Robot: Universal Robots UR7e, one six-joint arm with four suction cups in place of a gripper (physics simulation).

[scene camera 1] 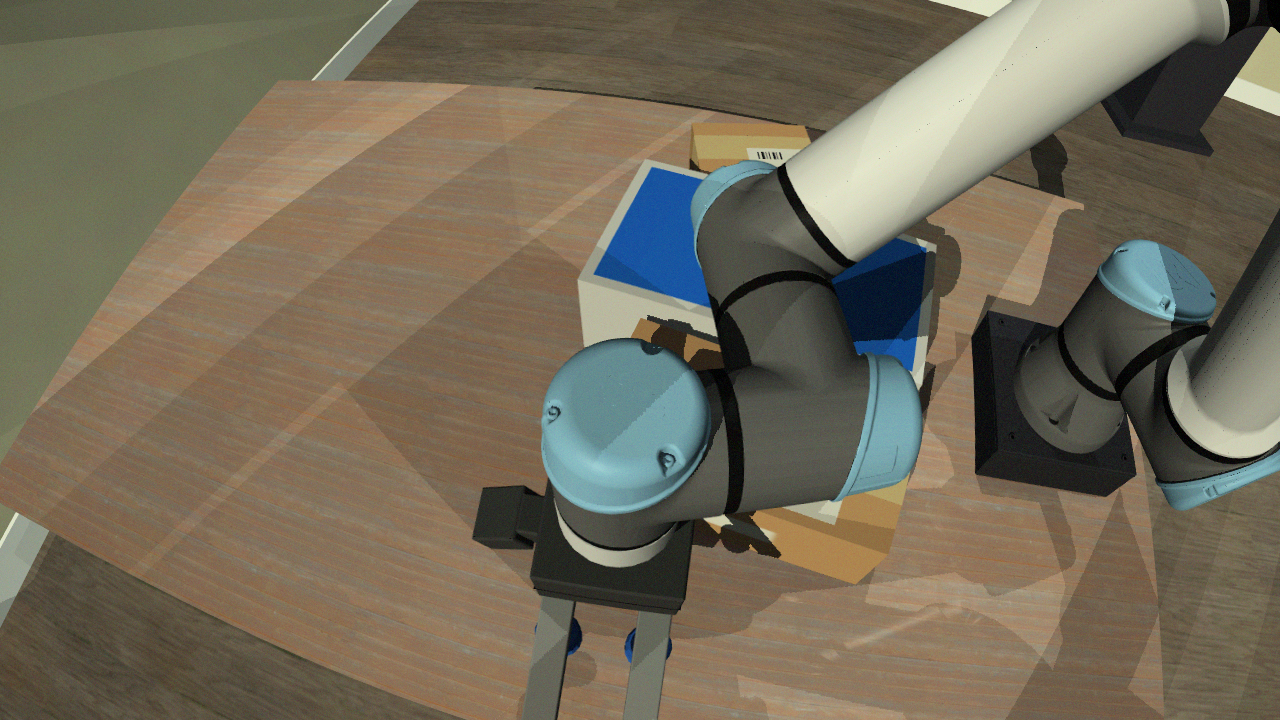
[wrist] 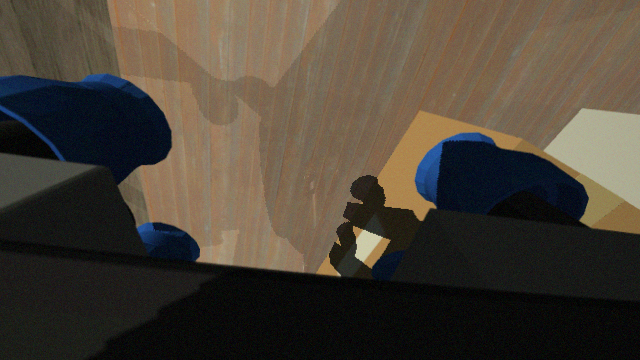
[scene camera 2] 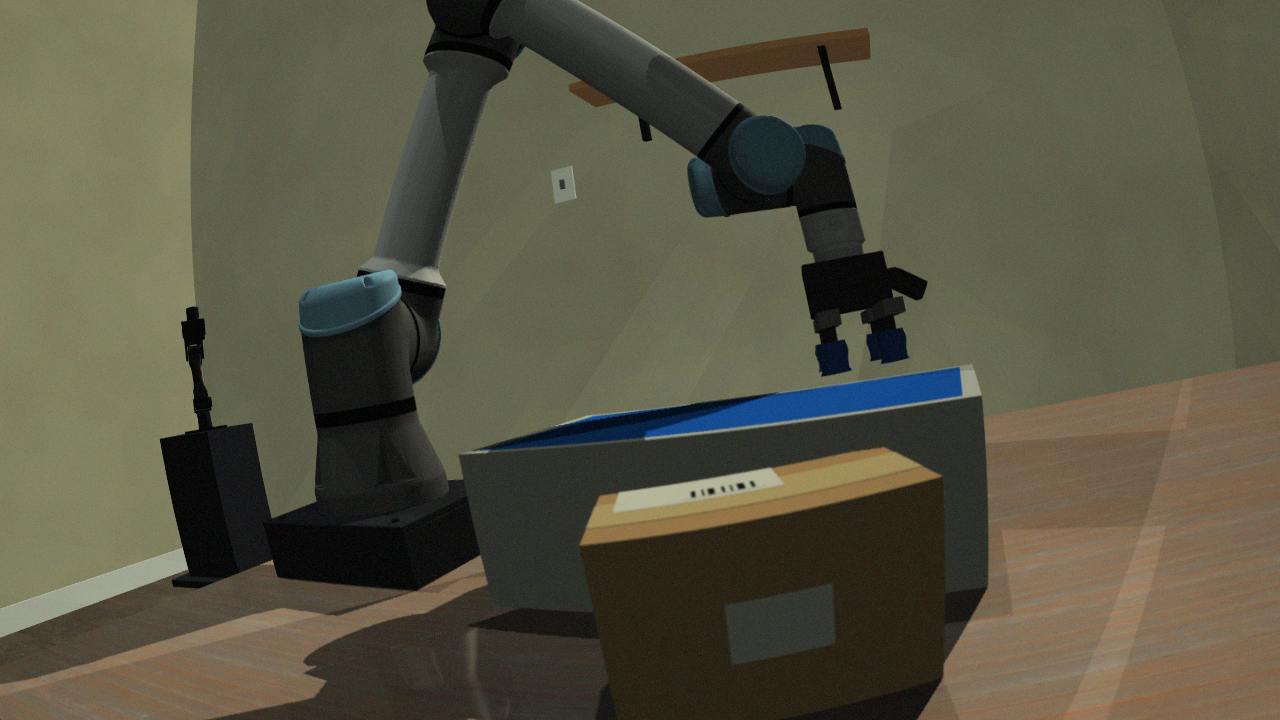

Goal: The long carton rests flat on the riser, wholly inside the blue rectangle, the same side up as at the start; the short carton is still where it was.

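Where they show: hand, its tool point: point(wrist: 293, 214) point(scene camera 2: 861, 365); arm's base, origin of its link: point(scene camera 1: 1065, 397) point(scene camera 2: 382, 498).
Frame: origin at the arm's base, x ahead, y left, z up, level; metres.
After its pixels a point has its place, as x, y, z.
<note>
The long carton point(scene camera 1: 823, 550) @(0.323, 0.180, 0.001) point(wrist: 405, 155) @(0.515, 0.113, -0.039) lies on the table at the near side of the riser in scene camera 1, partly hidden by the arm; it does not show in scene camera 2. My gripper point(scene camera 1: 604, 640) point(scene camera 2: 861, 349) @(0.510, 0.212, 0.051) point(wrist: 292, 200) @(0.510, 0.212, 0.051) is open: its blue cups hang in the air with nothing on them, and shadows fall on the carton in the wrist view. The white riser point(scene camera 1: 626, 308) @(0.521, -0.057, 0.033) point(scene camera 2: 528, 528) @(0.217, -0.177, 0.002) point(wrist: 600, 145) @(0.542, -0.064, -0.027) has a blue rectangle point(scene camera 1: 653, 232) @(0.499, -0.142, 0.057) point(scene camera 2: 805, 407) @(0.413, -0.166, 0.057) on top. The short carton point(scene camera 1: 729, 143) @(0.411, -0.325, 0.041) point(scene camera 2: 769, 555) @(0.380, -0.374, 0.024) stands on the table at the riser's other side.
The arm's black base block point(scene camera 1: 993, 402) @(0.104, 0.007, -0.008) point(scene camera 2: 344, 550) @(0.006, -0.110, -0.028) stands beside the riser. A black pedestal point(scene camera 1: 1172, 98) point(scene camera 2: 210, 501) stands further off. A wooden wall shelf point(scene camera 2: 787, 58) hangs behind the arm. The table point(scene camera 1: 268, 295) @(1.028, -0.130, -0.063) extends left of the riser in scene camera 1.
</note>
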